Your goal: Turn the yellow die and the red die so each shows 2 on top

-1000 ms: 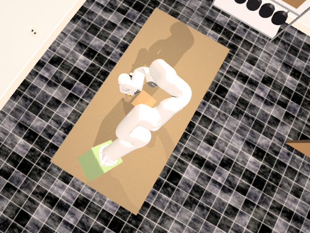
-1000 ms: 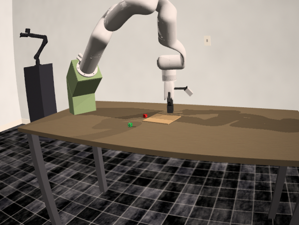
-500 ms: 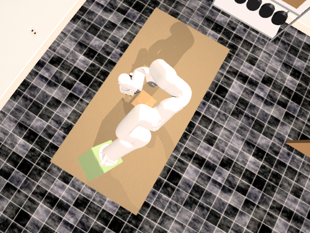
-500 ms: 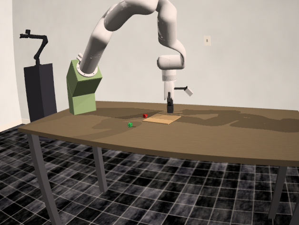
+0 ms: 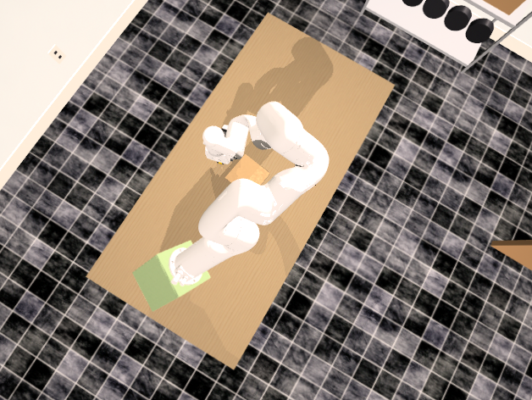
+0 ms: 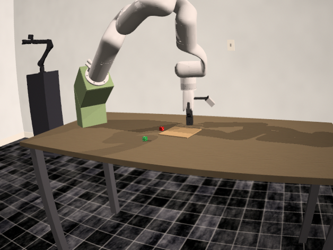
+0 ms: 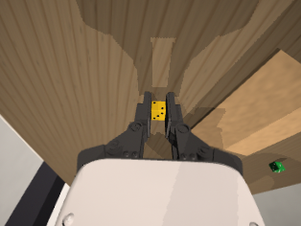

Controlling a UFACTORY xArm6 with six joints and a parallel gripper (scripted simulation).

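The yellow die is 10 mm behind my hand and 10 mm below it. From my hand the other things lie so: red die 110 mm behind, 110 mm to the right, 10 mm below; green die 140 mm behind, 270 mm to the right, 10 mm below; tan mat 20 mm behind, 130 mm to the right, 20 mm below.
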